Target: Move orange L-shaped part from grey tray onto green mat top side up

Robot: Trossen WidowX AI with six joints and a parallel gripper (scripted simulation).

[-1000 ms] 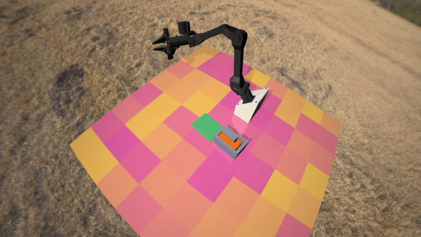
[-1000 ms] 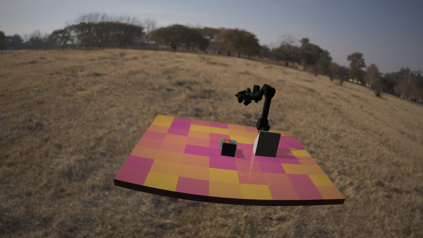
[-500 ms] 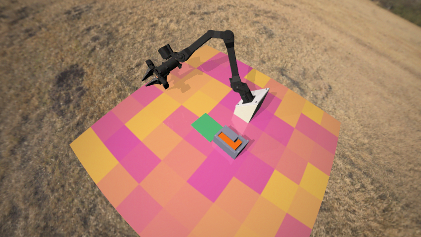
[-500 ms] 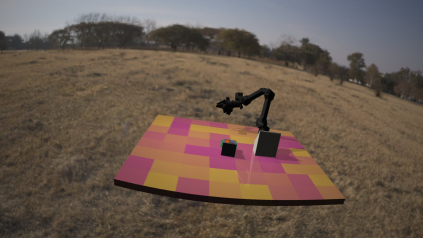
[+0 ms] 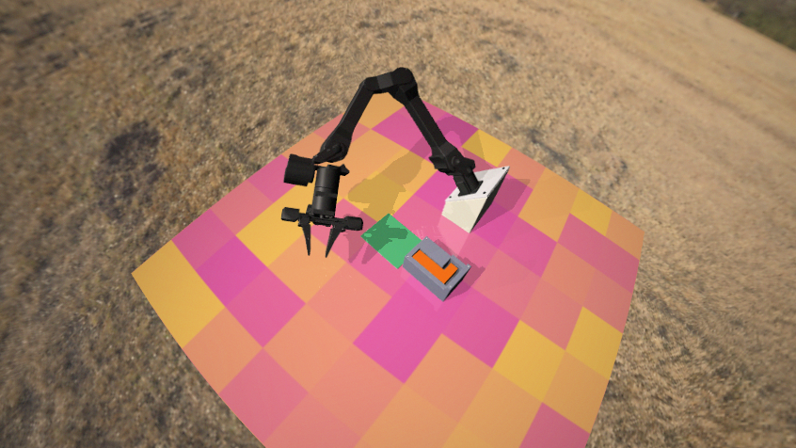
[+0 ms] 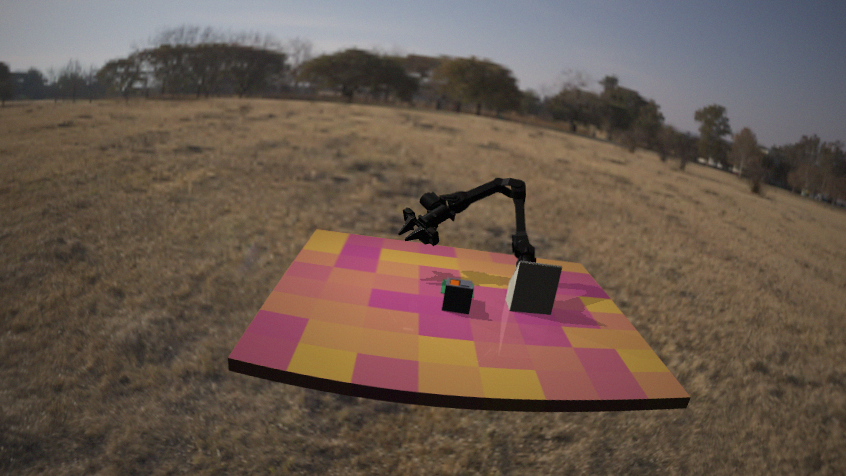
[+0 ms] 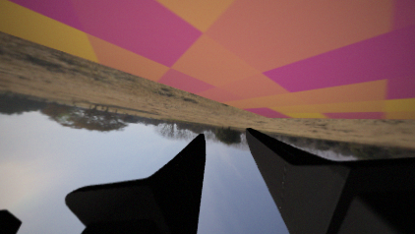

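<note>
The orange L-shaped part lies 190 mm behind my gripper tip, 240 mm to the left of it and 100 mm below it. The rest, counted from my gripper tip: green mat (220 mm behind, 70 mm to the left, 160 mm below).
</note>
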